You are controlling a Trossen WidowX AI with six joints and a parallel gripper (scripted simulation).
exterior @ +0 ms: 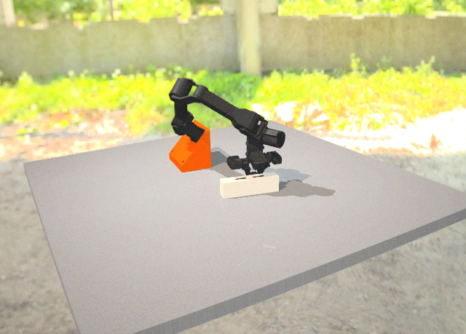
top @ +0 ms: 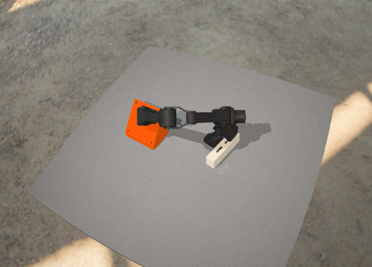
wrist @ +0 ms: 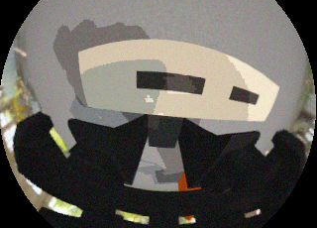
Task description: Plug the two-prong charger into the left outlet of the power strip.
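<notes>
The grey charger lies 2 cm ahead of my gripper tip and 1 cm above it.
</notes>
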